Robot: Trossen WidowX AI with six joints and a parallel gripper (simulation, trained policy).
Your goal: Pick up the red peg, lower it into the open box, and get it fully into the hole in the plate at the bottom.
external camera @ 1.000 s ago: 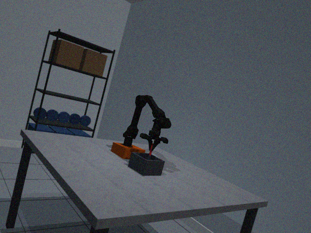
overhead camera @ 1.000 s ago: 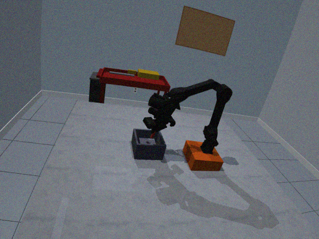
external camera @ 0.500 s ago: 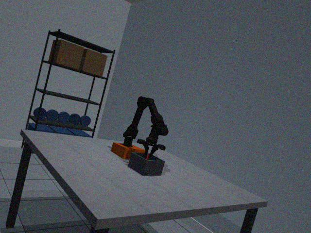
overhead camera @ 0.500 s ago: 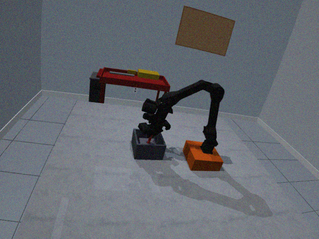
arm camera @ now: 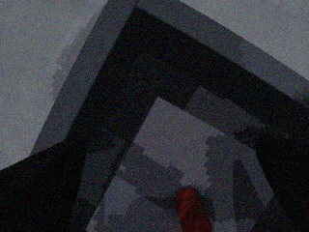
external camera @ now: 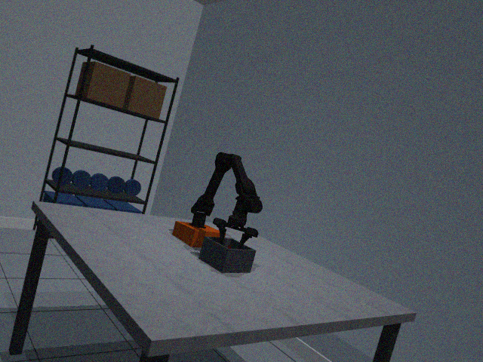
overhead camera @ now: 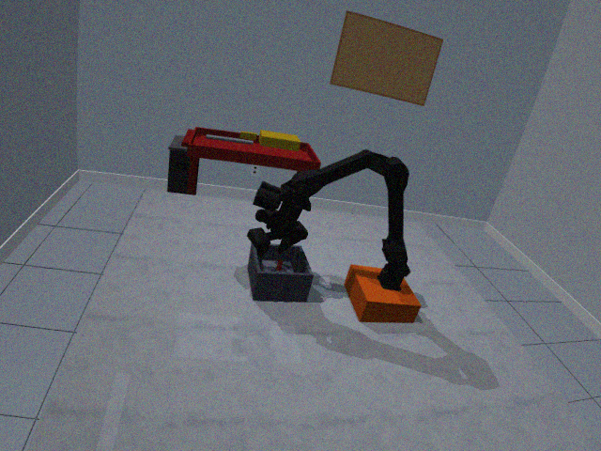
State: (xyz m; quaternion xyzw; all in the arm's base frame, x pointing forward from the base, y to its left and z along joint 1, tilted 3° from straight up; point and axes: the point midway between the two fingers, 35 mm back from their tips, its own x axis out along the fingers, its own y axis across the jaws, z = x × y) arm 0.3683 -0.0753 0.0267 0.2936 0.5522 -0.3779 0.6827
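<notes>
Now: the red peg 4 cm below my gripper tip, 3 cm to the left of it and 3 cm behind it. Also, from my gripper tip: pale plate: 4 cm below, 3 cm to the left, 3 cm behind; dark box: 6 cm below, 3 cm to the left, 3 cm behind.
</notes>
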